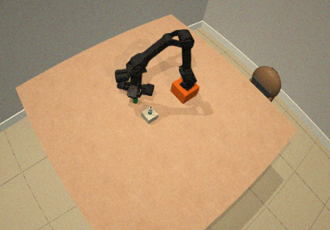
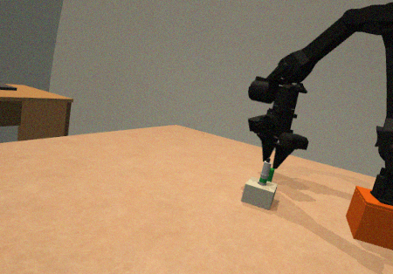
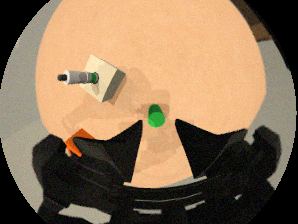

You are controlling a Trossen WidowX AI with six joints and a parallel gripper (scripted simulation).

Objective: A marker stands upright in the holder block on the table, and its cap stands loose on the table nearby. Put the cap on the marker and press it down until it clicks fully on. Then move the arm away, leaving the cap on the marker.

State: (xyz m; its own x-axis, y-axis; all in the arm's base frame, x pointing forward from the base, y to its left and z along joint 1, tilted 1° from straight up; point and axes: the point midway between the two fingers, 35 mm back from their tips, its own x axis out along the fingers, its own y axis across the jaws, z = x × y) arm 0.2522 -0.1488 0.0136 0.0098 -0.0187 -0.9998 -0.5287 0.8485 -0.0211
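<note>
Right now my gripper tip is 3 cm above the green cap. Also, from my gripper tip: holder block (13 cm to the left, 3 cm below, 1 cm ahead).
</note>
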